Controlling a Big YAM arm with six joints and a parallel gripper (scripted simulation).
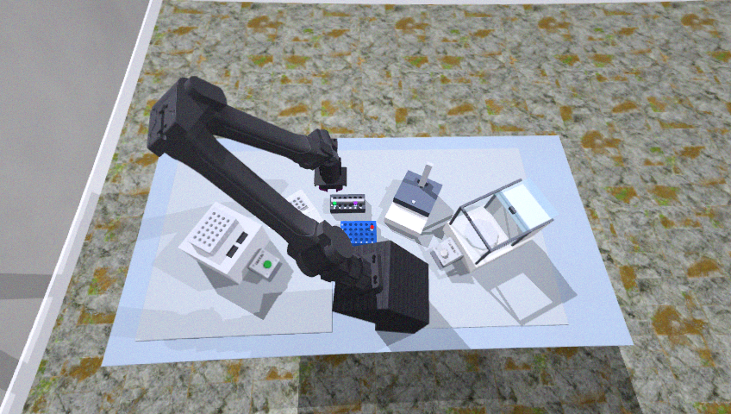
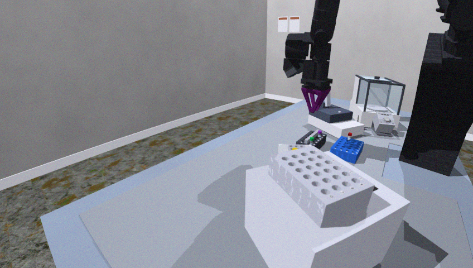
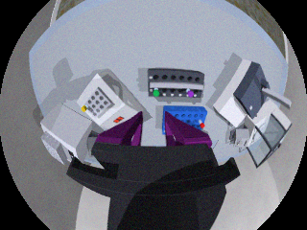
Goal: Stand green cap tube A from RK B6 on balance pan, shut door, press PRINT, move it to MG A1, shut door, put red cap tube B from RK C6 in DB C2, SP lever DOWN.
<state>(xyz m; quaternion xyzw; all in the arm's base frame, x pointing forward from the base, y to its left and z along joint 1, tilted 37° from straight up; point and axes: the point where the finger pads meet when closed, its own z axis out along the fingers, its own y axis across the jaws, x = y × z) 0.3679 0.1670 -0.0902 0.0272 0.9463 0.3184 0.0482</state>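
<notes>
Right now the balance door is 11 cm behind my hand, 59 cm to the right of it and 6 cm above it. Also, from my hand: blue rack RK (11 cm behind, 9 cm to the right, 13 cm below); then magnet block (1 cm ahead, 5 cm to the right, 13 cm below); then dry block (4 cm behind, 12 cm to the left, 12 cm below).
</notes>
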